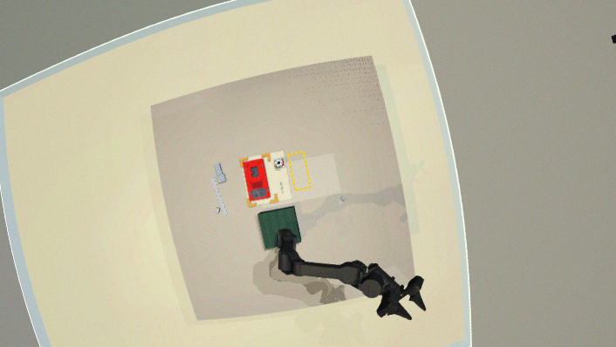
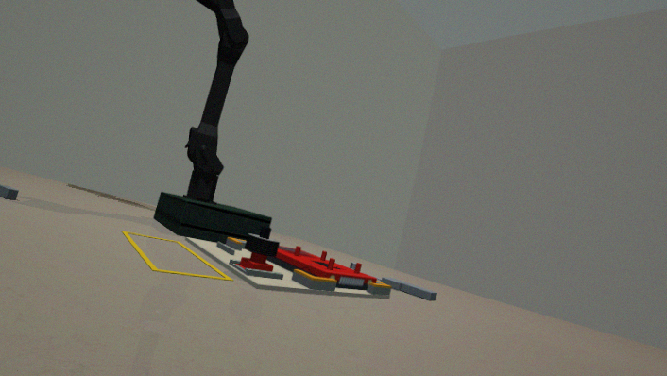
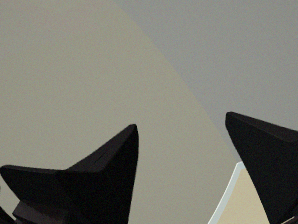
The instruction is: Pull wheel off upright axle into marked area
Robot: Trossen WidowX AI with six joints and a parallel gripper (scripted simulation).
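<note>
The dark ribbed disc is 490 mm ahead of my gripper tip, 480 mm to the left of it and 580 mm below it.
</note>
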